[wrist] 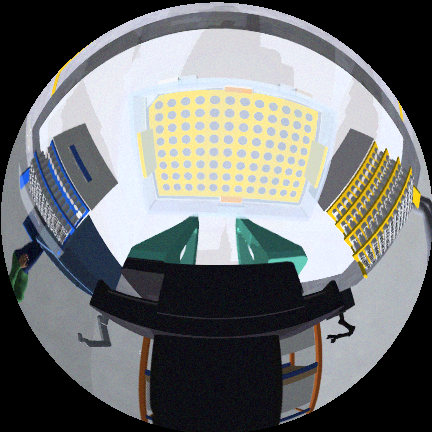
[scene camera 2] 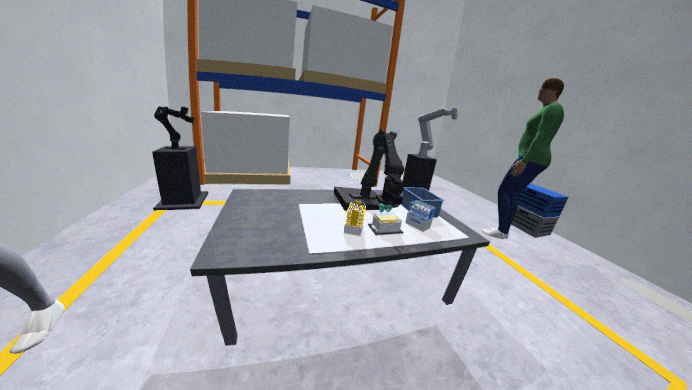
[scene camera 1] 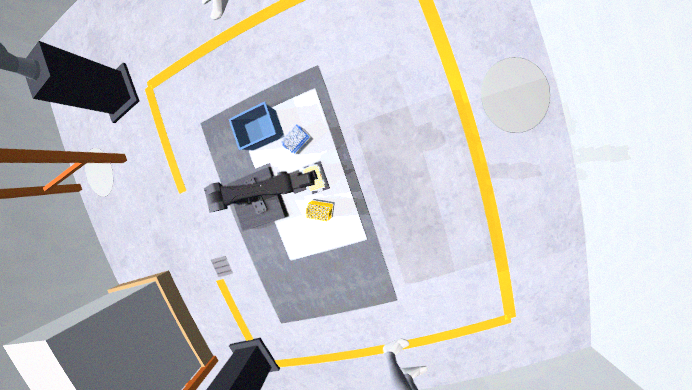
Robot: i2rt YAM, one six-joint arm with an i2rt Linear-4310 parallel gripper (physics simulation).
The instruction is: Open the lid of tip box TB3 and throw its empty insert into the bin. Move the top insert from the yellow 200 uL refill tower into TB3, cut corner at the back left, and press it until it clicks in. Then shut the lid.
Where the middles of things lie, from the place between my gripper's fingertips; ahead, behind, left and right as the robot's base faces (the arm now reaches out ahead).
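Clear lid [wrist: 226, 147]: 2 cm above my hand, 6 cm ahead of it and 2 cm to the right of it. Blue bin [scene camera 1: 258, 126]: 34 cm to the left of my hand, 10 cm behind it and 1 cm above it.
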